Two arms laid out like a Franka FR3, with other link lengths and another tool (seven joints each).
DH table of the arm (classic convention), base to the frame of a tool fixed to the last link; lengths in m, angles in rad. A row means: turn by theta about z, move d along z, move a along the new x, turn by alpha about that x. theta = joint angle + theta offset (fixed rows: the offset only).
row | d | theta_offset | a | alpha
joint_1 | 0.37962 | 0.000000 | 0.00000 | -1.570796
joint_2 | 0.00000 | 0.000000 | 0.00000 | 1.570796
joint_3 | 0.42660 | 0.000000 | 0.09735 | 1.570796
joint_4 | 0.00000 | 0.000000 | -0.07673 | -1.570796
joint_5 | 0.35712 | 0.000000 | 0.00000 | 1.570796
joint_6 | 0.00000 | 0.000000 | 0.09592 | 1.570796
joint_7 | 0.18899 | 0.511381 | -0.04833 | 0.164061
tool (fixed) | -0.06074 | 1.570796 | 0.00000 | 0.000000
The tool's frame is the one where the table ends.
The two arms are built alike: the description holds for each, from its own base.
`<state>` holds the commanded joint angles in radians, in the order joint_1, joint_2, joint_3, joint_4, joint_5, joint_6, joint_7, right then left.
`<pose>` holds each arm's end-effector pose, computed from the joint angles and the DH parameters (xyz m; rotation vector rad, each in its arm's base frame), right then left.
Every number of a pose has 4 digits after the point. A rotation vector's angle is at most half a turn.
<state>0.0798 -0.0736 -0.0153 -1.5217 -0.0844 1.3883 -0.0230 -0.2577 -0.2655 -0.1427 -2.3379 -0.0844 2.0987 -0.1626</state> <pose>0.4506 0.0311 0.7997 -1.6609 2.6112 0.0702 0.3503 -0.1547 0.5832 -1.2658 2.7218 0.0397</pose>
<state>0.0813 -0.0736 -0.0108 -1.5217 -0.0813 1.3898 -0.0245 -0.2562 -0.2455 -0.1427 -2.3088 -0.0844 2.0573 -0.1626</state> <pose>0.4505 0.0343 0.7997 -1.6700 2.6025 0.0732 0.3556 -0.1565 0.5852 -1.2721 2.7457 0.0712</pose>
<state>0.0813 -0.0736 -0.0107 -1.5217 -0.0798 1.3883 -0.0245 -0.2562 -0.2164 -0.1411 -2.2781 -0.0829 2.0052 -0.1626</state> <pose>0.4503 0.0345 0.7997 -1.6704 2.6029 0.0764 0.3617 -0.1580 0.5838 -1.2801 2.7816 0.1230</pose>
